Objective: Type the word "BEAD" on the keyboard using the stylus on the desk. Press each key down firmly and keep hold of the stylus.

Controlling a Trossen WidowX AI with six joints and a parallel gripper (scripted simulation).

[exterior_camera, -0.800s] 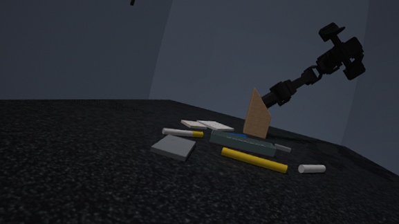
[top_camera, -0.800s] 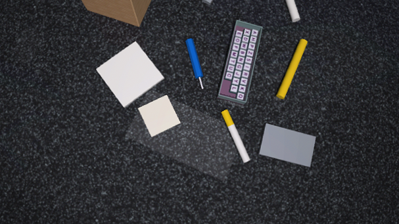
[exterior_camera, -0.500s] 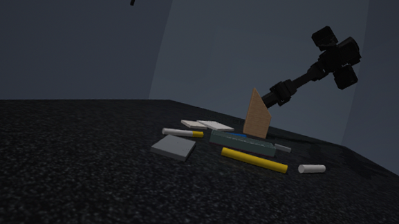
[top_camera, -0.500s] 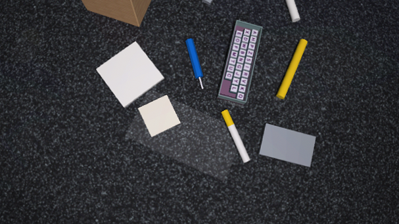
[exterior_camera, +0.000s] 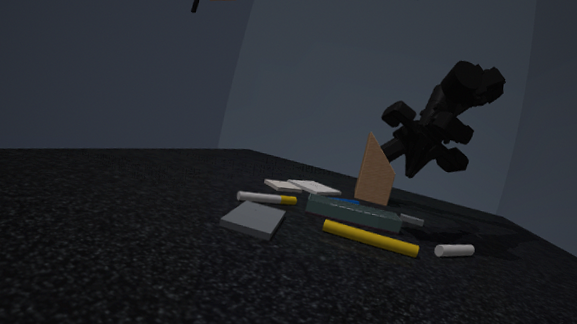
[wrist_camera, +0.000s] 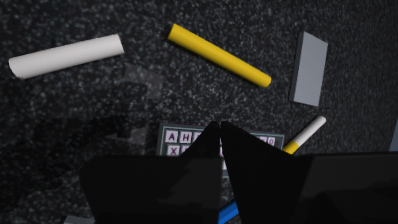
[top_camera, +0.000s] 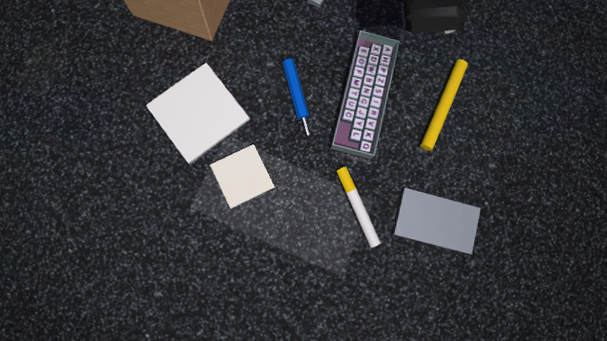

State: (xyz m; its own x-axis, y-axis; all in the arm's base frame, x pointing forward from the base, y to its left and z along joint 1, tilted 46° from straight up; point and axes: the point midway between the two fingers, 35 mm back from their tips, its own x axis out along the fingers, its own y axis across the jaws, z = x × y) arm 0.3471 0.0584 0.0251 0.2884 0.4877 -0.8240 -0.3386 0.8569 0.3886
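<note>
Now: gripper tip 11 cm past the blue stylus, 14 cm to the left of it and 10 cm above it. Round my gripper tip: yellow rod (8 cm ahead, 4 cm to the right, 10 cm below); then white cylinder (2 cm ahead, 12 cm to the left, 10 cm below); then small grey block (16 cm behind, 6 cm to the left, 11 cm below).
</note>
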